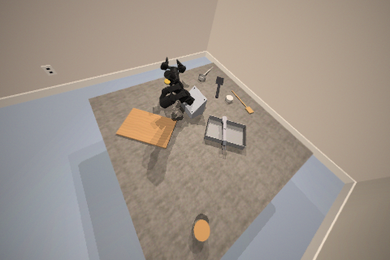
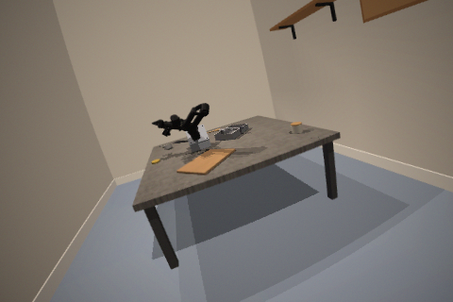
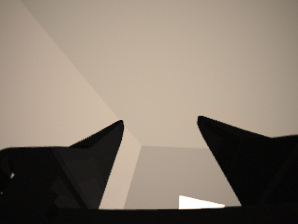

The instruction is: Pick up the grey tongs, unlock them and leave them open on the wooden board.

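My gripper tip is 640 mm short of the roasting tin, 40 mm to the right of it and 280 mm above it. From my gripper tip the other things lie so: wooden board (250 mm ahead, 390 mm to the right, 300 mm below); then black spatula (240 mm ahead, 420 mm to the left, 300 mm below); then yellow disc (80 mm behind, 20 mm to the left, 300 mm below).
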